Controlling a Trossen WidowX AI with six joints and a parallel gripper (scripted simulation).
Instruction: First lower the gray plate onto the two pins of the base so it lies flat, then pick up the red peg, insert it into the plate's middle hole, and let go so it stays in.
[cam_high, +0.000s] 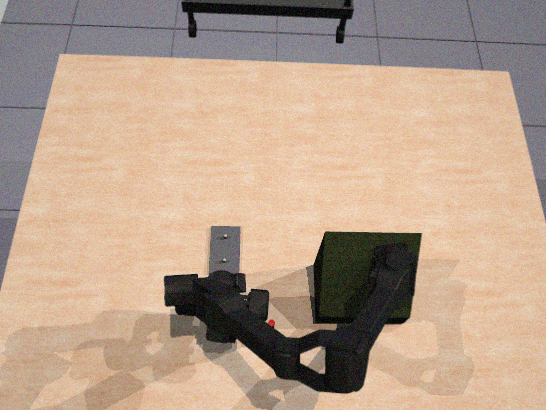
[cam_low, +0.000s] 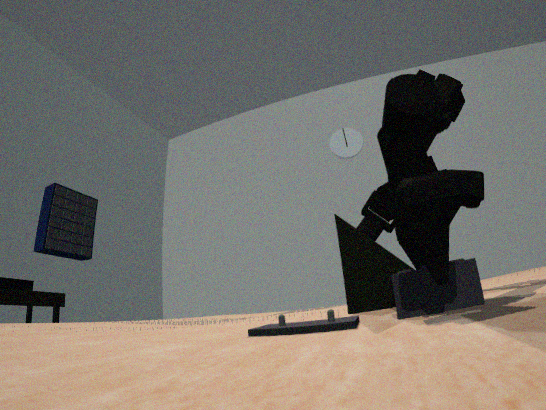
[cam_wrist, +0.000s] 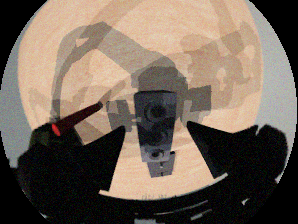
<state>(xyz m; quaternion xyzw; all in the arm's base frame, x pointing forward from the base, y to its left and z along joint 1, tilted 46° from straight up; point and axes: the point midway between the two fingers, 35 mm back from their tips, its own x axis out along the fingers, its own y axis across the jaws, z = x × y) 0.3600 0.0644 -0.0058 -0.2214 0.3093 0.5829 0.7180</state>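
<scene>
The gray plate lies 1 cm above my gripper tip. The rest, counted from my gripper tip: base 15 cm to the right, 2 cm below, 1 cm behind; then red peg 10 cm behind, 5 cm to the left, 1 cm above.
</scene>
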